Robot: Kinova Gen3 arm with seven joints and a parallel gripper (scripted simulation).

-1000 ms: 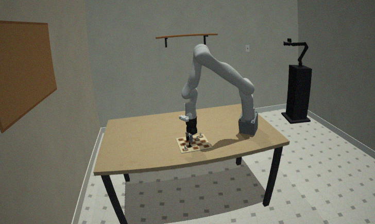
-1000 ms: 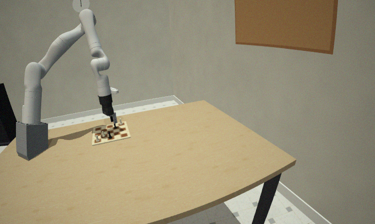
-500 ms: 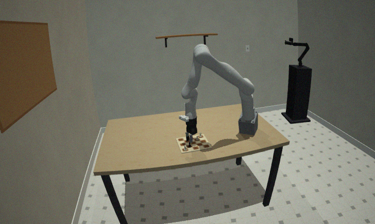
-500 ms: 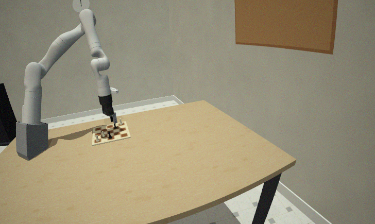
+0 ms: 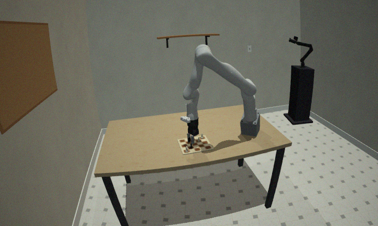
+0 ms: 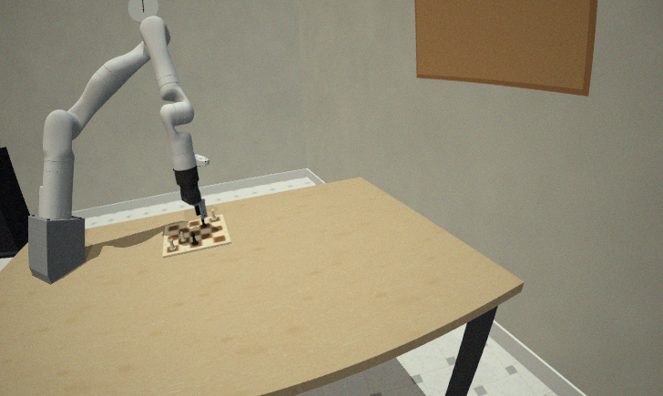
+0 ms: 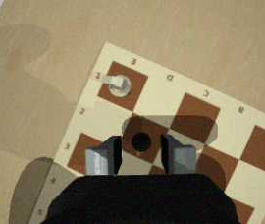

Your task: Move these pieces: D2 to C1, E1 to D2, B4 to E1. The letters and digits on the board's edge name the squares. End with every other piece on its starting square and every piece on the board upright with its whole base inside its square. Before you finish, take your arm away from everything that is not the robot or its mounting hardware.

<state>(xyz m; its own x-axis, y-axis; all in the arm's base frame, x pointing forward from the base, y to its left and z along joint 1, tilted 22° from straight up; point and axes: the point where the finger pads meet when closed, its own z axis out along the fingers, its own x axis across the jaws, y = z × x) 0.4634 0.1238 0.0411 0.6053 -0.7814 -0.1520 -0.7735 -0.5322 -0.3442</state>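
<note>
My gripper is now 3 cm short of the white piece, 5 cm to the right of it and 4 cm above it. Also, from my hand: chessboard: 3 cm behind, 4 cm to the right, 6 cm below.
</note>
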